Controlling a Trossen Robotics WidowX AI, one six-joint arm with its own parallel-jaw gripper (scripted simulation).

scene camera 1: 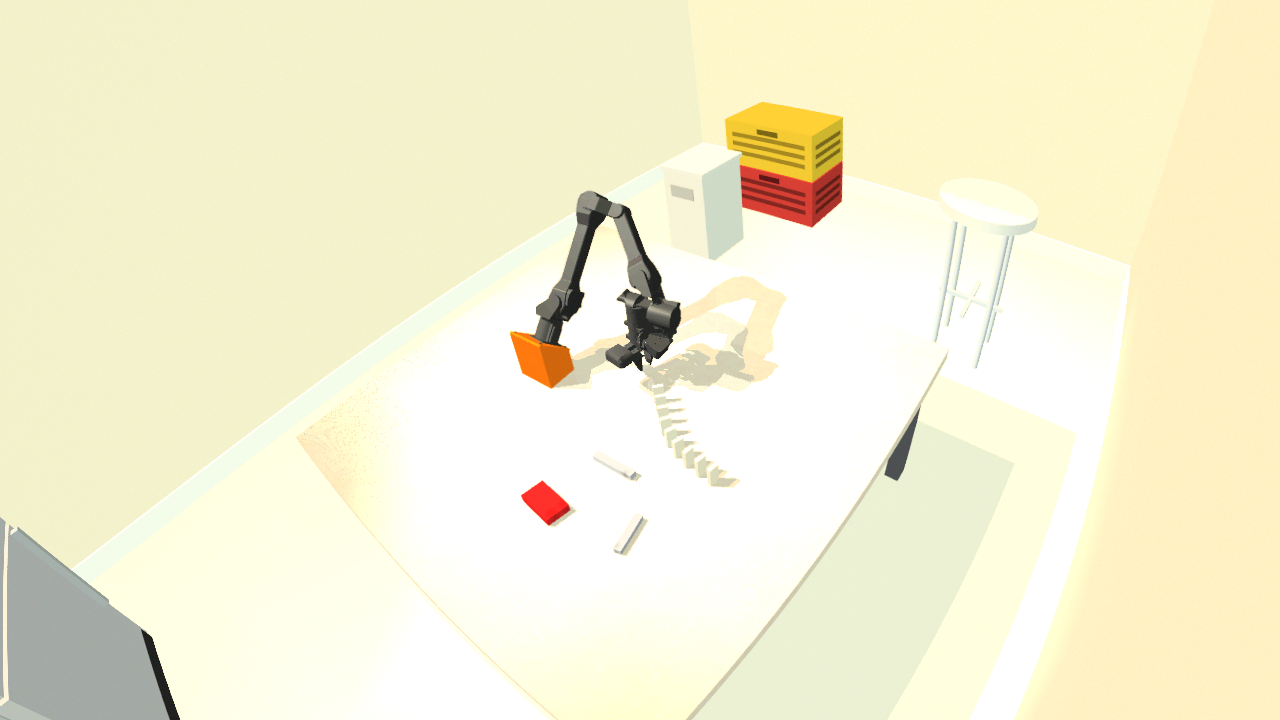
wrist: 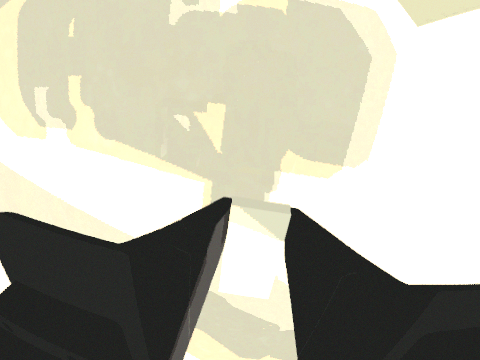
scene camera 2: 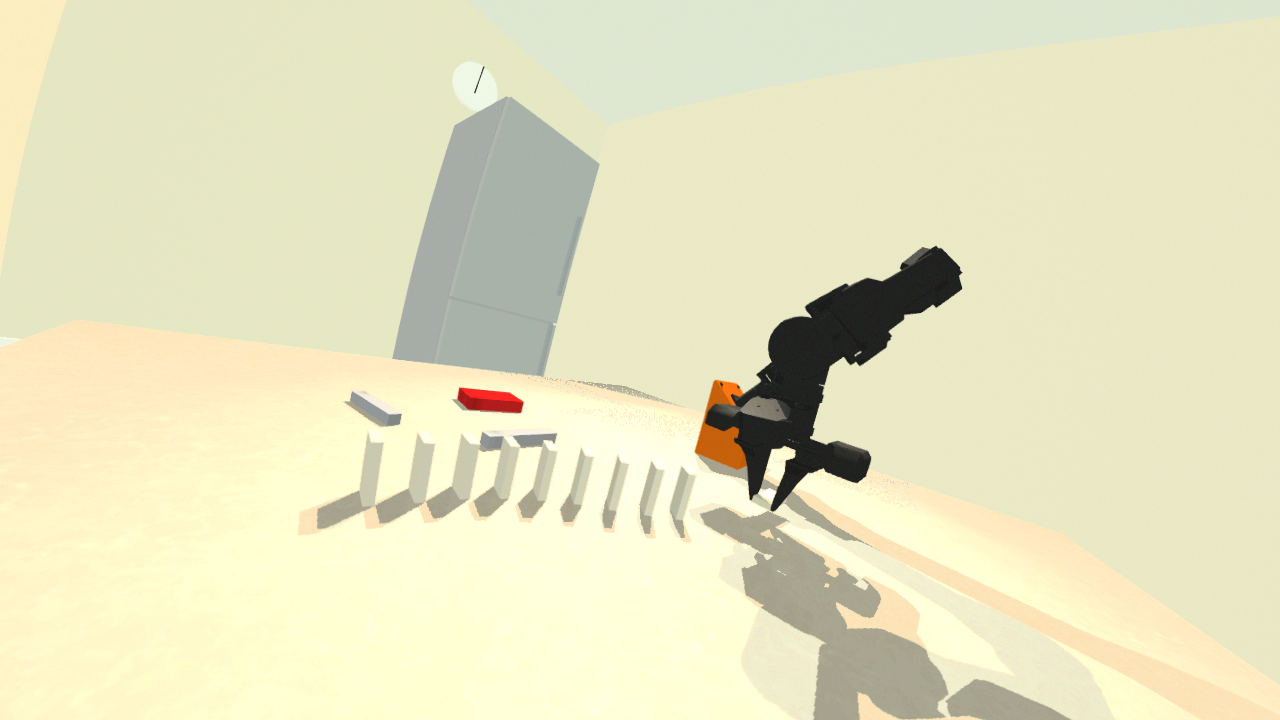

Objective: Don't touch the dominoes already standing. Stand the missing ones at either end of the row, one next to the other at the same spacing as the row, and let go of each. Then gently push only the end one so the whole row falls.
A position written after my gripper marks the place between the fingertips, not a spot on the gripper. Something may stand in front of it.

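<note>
My gripper (scene camera 2: 762, 505), (scene camera 1: 644, 367), (wrist: 259, 212) is carrying a pale domino (wrist: 256, 232). Then there's a pale domino (scene camera 2: 685, 482), a pale domino (scene camera 2: 656, 472) and a pale domino (scene camera 2: 621, 464). I also see a pale domino (scene camera 2: 585, 460), a pale domino (scene camera 2: 543, 476) and a pale domino (scene camera 2: 510, 449).
</note>
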